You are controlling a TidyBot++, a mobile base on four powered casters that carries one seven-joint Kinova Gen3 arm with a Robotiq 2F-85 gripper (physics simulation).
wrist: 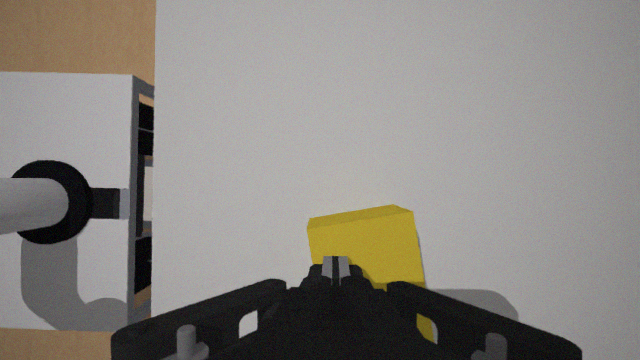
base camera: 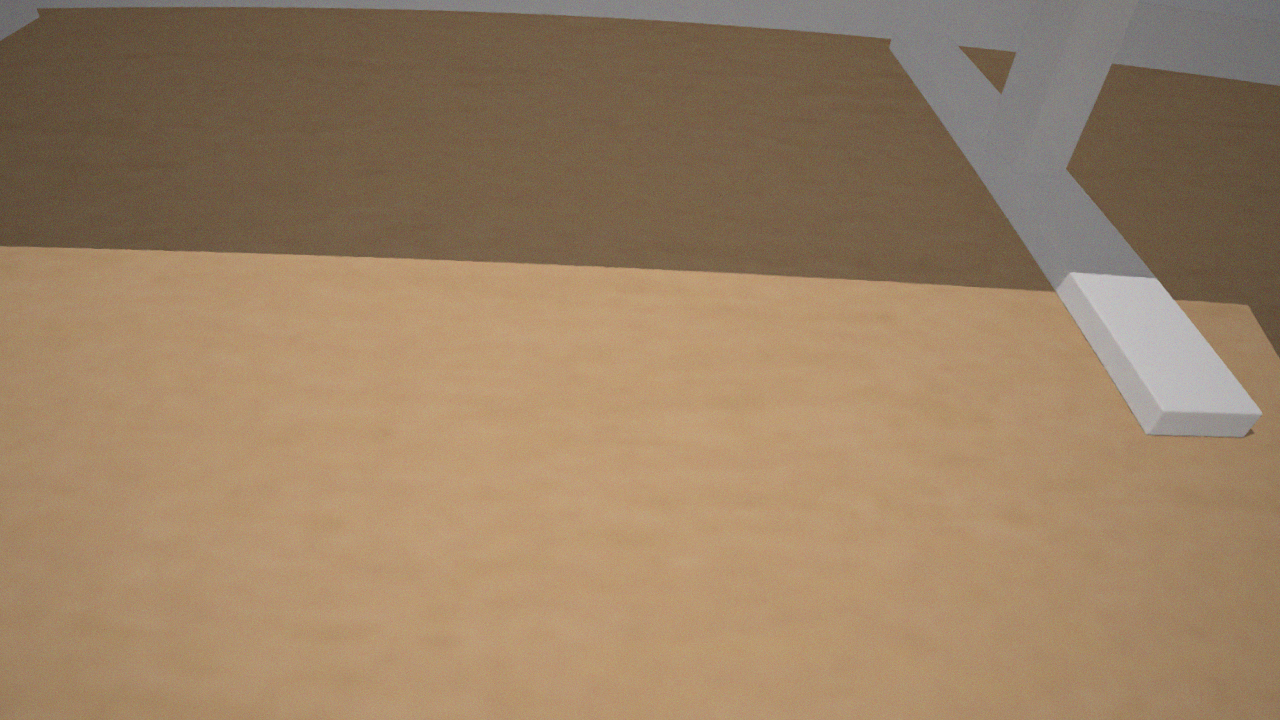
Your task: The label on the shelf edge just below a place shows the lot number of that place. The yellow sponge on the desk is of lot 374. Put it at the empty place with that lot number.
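Frame: origin at the arm's base, x back, y right, z up, level; centimetres.
Seen in the pictures: gripper, fingertip midpoint: (wrist: 335,272); arm's base, link origin: (wrist: 44,202).
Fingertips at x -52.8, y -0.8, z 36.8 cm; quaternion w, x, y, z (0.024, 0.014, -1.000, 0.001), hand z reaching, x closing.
Observation:
Offsets run from my fingertips to a thing's top centre. "*": to the spot under its first point. Level surfaces: height alone.
The yellow sponge {dx -2.3, dy +1.8, dz +0.0 cm} (wrist: 372,245) lies on the white desk top {dz -4.5 cm} (wrist: 400,110), turned a little, in the lower middle of the wrist view. My gripper (wrist: 335,272) is shut with its fingertips together and nothing between them. The fingertips appear in front of the sponge's near left part, and the gripper body hides its lower part. Whether the fingertips touch the sponge cannot be told. The shelf labels and the place of lot 374 do not show in either view.
In the wrist view, part of the robot's mobile base (wrist: 100,125), with a black and grey round part, is left of the desk edge. In the base camera view, a white desk foot (base camera: 1163,344) and its upright leg {* dx -21.2, dy +40.0, dz -65.2 cm} (base camera: 1065,89) stand on the wooden floor {dz -76.5 cm} (base camera: 537,492) at the right.

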